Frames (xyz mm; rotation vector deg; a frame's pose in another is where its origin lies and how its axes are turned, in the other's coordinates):
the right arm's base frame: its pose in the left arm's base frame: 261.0 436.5 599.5 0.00 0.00 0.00
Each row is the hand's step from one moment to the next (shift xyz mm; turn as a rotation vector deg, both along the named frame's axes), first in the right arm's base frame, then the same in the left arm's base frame.
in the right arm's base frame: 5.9 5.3 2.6 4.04 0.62 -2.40
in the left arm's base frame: 5.9 5.3 2.6 4.04 0.62 -2.40
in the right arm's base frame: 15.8 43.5 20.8 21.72 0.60 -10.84
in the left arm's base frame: 15.8 43.5 20.8 21.72 0.60 -10.84
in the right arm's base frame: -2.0 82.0 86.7 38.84 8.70 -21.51
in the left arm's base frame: -2.0 82.0 86.7 38.84 8.70 -21.51
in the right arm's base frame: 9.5 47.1 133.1 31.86 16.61 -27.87
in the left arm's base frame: 9.5 47.1 133.1 31.86 16.61 -27.87
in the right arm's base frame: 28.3 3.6 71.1 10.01 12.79 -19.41
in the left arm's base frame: 28.3 3.6 71.1 10.01 12.79 -19.41
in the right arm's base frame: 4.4 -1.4 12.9 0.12 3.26 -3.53
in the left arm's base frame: 4.4 -1.4 12.9 0.12 3.26 -3.53
